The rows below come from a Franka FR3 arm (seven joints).
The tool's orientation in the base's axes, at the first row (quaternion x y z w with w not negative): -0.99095, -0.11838, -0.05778, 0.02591
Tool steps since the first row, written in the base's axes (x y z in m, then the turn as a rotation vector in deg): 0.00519, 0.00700, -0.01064, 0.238, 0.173, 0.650; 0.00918, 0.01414, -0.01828, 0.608, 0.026, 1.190; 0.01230, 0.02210, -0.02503, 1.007, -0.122, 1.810; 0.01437, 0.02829, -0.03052, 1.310, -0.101, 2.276; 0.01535, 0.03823, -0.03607, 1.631, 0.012, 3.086
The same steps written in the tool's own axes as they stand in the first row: 0.00535, -0.00516, 0.01157, 0.348, -0.136, -0.608; 0.00993, -0.01085, 0.02005, 0.736, 0.074, -1.113; 0.01397, -0.01759, 0.02760, 1.162, 0.290, -1.694; 0.01674, -0.02289, 0.03367, 1.516, 0.324, -2.122; 0.01932, -0.03210, 0.03993, 1.949, 0.260, -2.884
